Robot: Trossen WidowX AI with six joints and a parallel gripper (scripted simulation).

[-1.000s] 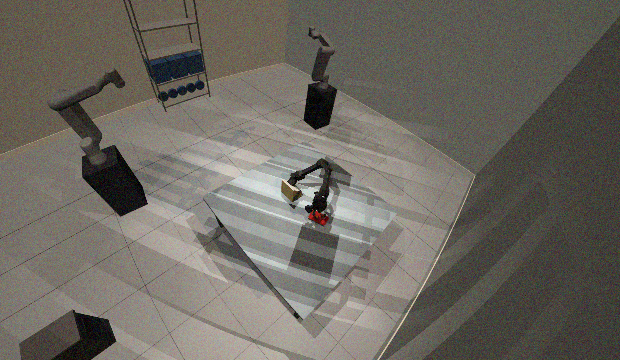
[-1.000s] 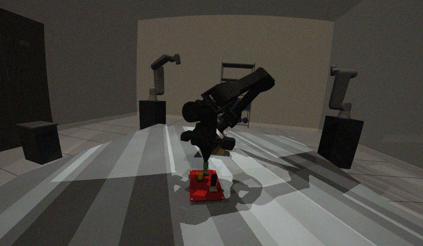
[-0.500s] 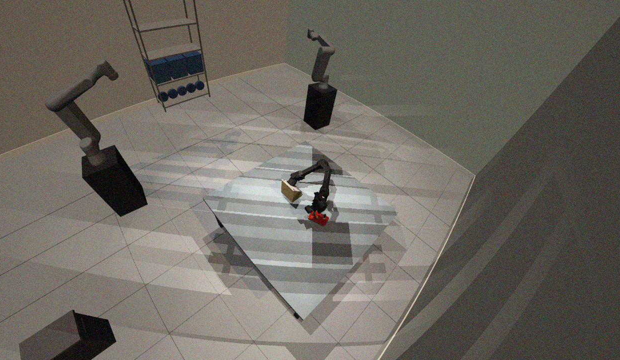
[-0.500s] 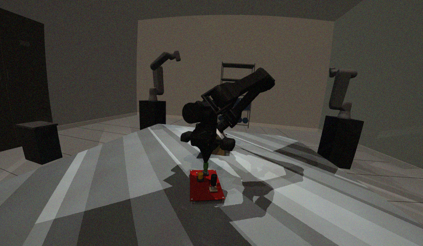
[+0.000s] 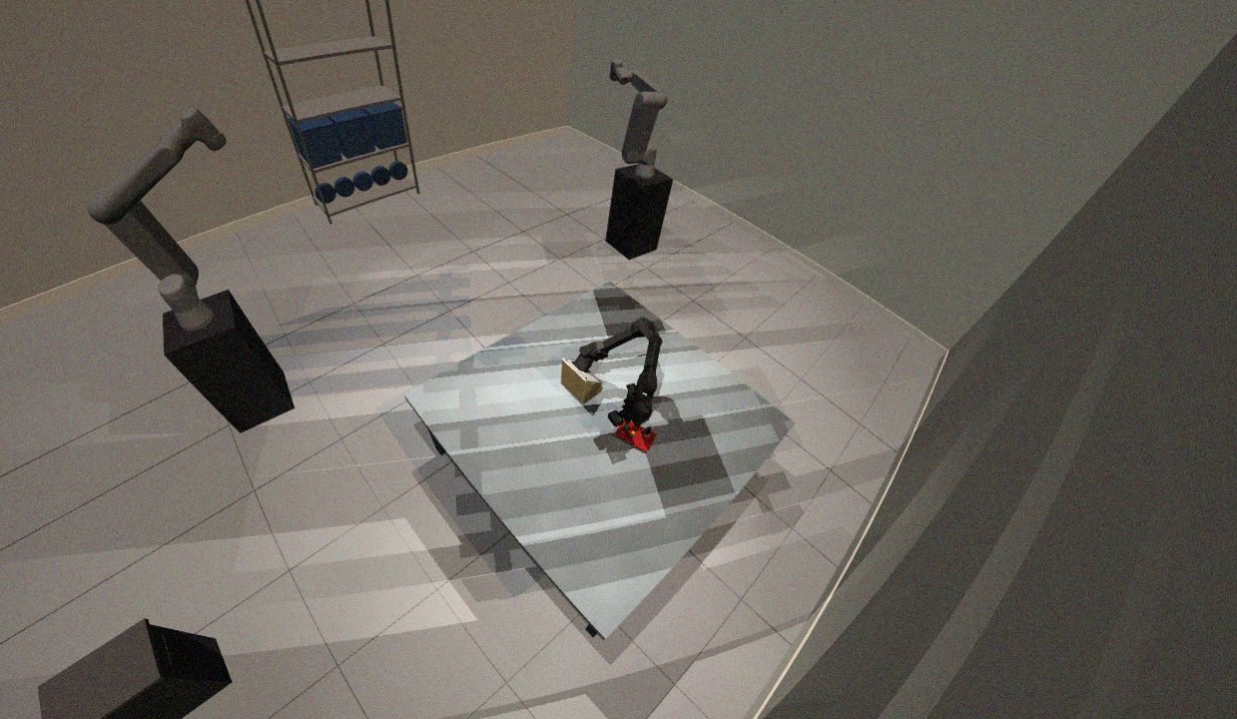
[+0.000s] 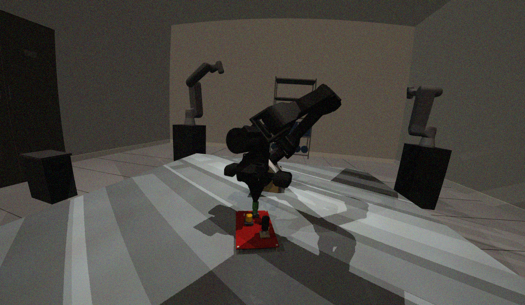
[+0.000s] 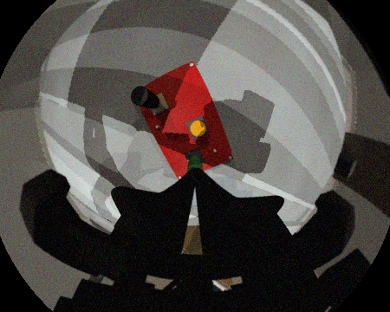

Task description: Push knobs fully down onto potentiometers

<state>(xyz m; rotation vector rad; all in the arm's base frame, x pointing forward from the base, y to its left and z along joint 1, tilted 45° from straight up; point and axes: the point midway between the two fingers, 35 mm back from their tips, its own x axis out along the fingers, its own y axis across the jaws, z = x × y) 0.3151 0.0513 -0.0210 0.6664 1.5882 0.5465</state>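
Now: the green knob 20 mm below my gripper tip. Round my gripper tip: black knob 80 mm ahead, 50 mm to the left, 10 mm below.
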